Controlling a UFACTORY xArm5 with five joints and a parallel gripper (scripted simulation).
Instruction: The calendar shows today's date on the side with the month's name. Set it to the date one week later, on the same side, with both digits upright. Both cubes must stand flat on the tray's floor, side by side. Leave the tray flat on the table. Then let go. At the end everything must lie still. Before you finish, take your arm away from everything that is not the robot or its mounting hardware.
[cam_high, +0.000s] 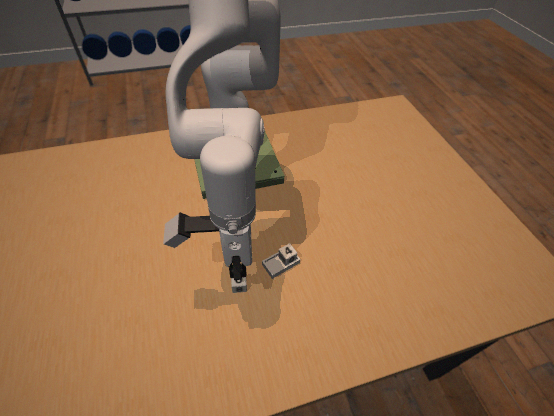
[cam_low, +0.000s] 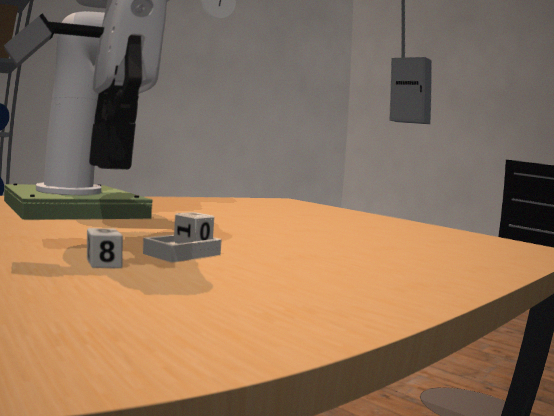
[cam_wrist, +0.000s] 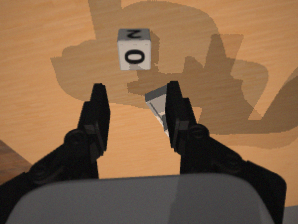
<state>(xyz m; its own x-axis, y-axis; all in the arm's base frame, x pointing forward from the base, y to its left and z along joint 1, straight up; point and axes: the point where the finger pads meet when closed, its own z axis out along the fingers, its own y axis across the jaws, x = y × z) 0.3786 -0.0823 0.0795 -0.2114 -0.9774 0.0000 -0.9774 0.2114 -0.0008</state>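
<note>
Now: the digit cube 90 mm below my hand. From my hand the other things lie so: tray (100 mm to the left, 100 mm below, 30 mm behind).
</note>
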